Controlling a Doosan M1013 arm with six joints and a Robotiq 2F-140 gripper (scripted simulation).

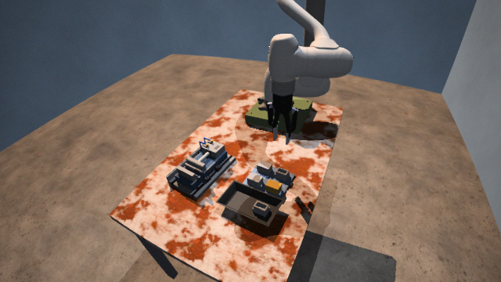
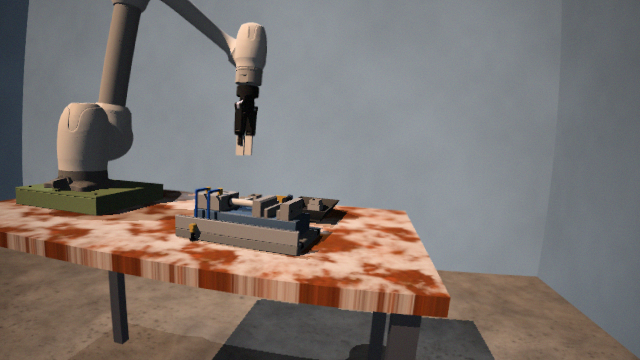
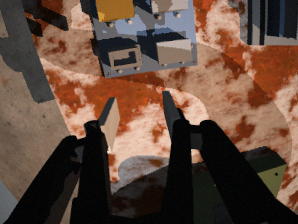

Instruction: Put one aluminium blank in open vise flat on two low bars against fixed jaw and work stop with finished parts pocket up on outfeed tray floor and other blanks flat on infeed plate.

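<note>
The brass blank lies 180 mm below my hand, 130 mm ahead of it and 20 mm to the left of it. From my hand the other things lie so: infeed plate (210 mm below, 80 mm ahead, 20 mm to the right); aluminium blank (180 mm below, 120 mm ahead, 70 mm to the right); piston rod (330 mm to the right, 140 mm ahead, 130 mm below).
</note>
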